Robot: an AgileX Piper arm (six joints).
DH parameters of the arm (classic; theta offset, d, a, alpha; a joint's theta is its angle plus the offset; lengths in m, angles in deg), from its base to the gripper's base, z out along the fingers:
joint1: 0 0.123 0 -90
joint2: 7.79 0 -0.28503 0
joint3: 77.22 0 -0.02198 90
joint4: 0 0.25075 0 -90
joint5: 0 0 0 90
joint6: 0 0.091 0 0
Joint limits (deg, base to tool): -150..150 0..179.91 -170..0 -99.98..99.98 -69.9..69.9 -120..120
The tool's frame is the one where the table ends.
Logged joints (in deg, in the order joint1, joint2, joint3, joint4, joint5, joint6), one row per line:
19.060 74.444 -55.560 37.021 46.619 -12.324
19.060 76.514 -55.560 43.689 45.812 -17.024
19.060 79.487 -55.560 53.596 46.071 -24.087
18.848 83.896 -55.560 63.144 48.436 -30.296
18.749 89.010 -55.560 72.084 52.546 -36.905
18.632 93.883 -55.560 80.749 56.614 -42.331
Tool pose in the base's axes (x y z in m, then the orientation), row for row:
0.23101 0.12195 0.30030 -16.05 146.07 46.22
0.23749 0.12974 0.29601 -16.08 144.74 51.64
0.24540 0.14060 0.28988 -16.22 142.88 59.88
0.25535 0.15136 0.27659 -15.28 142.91 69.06
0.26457 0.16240 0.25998 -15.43 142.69 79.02
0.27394 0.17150 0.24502 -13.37 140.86 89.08
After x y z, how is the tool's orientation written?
As a rotation vector, in degrees.
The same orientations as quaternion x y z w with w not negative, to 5 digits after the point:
-0.10153 0.92400 0.29238 0.22456
-0.10150 0.91367 0.32598 0.22057
-0.10181 0.89683 0.37586 0.20990
-0.09429 0.88187 0.42616 0.17833
-0.09324 0.86228 0.47752 0.14058
-0.07947 0.83722 0.52946 0.11148

